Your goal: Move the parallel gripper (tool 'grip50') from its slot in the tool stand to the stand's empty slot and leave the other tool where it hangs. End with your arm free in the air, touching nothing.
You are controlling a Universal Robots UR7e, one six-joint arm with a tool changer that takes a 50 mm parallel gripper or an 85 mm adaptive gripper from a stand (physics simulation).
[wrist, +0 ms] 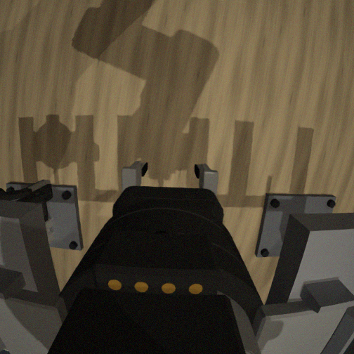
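The parallel gripper is at the centre of the wrist view, a black body with two short grey fingers and dark pads. Its fingers stand apart with no object between them, so it is open. Four gold contacts show on its body, near the black block at the bottom. It sits between grey brackets of the tool stand on the left and right. Part of the other tool, dark, shows at the left edge above the left bracket. The dark overlap hides whether the coupling is fully joined.
Bolted grey base plates stand beyond the brackets on both sides. The wooden table top carries shadows of the arm, the stand's posts and a hanging tool at left. The brackets are close on both sides of the gripper.
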